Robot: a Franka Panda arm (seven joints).
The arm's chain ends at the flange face. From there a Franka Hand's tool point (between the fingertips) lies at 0.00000 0.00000 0.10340 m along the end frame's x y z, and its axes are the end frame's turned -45 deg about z.
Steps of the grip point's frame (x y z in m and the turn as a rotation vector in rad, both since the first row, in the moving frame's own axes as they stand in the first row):
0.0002, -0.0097, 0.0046, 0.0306, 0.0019, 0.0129
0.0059, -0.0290, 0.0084, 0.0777, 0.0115, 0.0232
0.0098, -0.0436, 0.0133, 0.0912, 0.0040, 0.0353
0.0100, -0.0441, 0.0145, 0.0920, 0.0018, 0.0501
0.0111, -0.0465, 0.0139, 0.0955, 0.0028, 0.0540
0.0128, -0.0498, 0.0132, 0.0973, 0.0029, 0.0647
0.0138, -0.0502, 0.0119, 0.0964, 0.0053, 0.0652
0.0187, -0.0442, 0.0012, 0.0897, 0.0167, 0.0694
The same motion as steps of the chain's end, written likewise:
-0.0046, -0.0046, 0.0046, 0.0230, -0.0203, 0.0129
-0.0116, -0.0181, 0.0087, 0.0631, -0.0468, 0.0232
-0.0177, -0.0307, 0.0137, 0.0673, -0.0617, 0.0353
-0.0177, -0.0312, 0.0149, 0.0663, -0.0638, 0.0501
-0.0185, -0.0334, 0.0144, 0.0695, -0.0655, 0.0540
-0.0195, -0.0367, 0.0137, 0.0709, -0.0668, 0.0647
-0.0193, -0.0376, 0.0124, 0.0719, -0.0644, 0.0652
-0.0130, -0.0365, 0.0016, 0.0752, -0.0516, 0.0694

